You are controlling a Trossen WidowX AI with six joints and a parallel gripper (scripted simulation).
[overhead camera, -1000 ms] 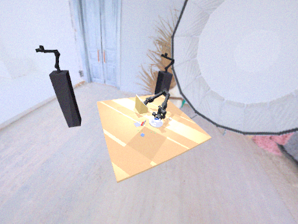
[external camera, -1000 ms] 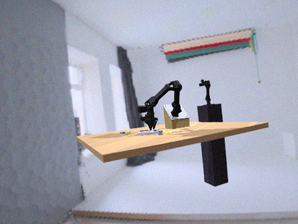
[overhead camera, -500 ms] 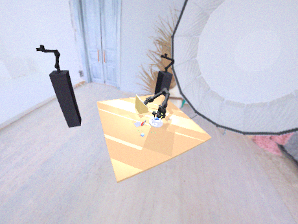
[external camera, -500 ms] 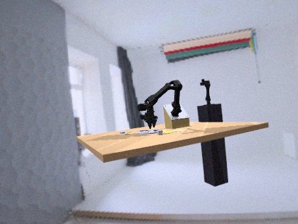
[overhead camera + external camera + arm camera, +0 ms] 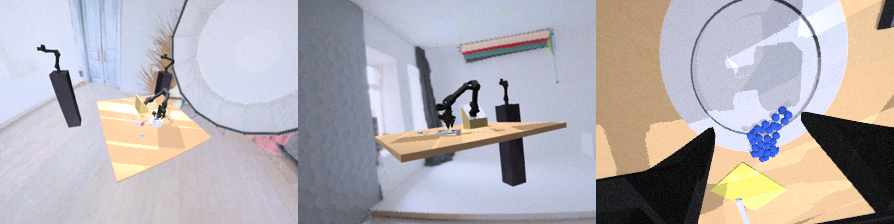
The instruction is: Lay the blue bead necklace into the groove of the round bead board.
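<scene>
My gripper tip is now 2 cm short of the round bead board, 3 cm to the left of it and 3 cm above it. The rest, counted from my gripper tip: yellow flat piece (11 cm behind, 13 cm to the left, 4 cm below); then red-and-grey object (21 cm to the right, 3 cm below); then white cylinder (2 cm ahead, 20 cm to the left, 2 cm below).
</scene>
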